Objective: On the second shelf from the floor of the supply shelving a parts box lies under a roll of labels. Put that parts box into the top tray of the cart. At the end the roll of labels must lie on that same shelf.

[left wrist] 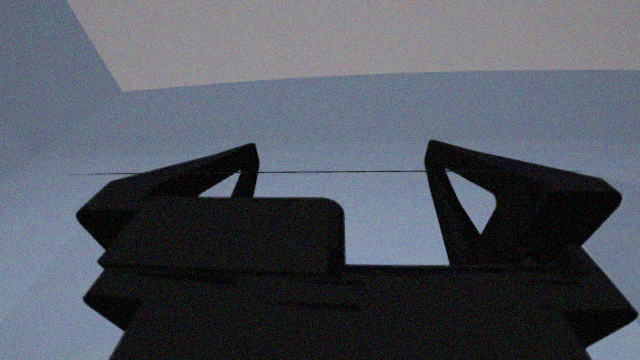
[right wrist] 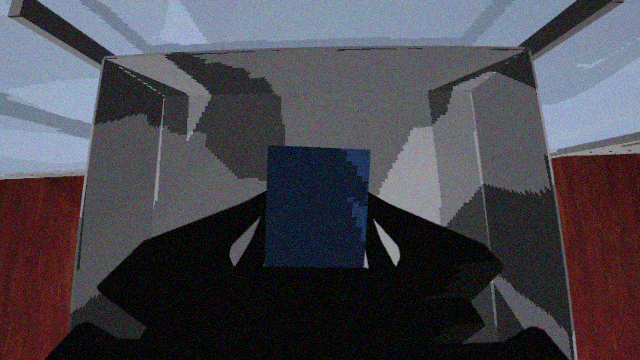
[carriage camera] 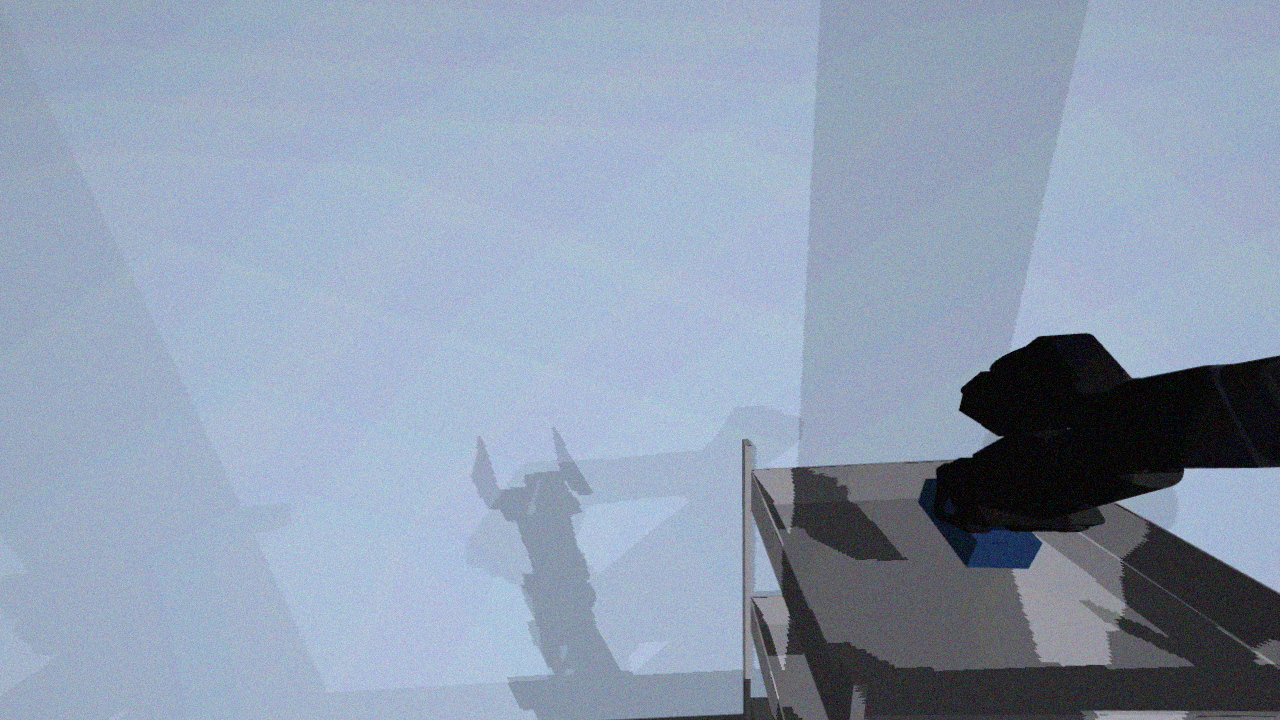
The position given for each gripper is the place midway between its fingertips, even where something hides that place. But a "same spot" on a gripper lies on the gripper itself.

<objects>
left gripper: left wrist 340, 151; not seen in the right wrist view (out of frame); not seen in the carriage camera view (out of frame)
right gripper: right wrist; carriage camera; not seen in the left wrist view (out of frame)
same spot on right gripper: (carriage camera: 947, 486) = (right wrist: 140, 322)
</objects>
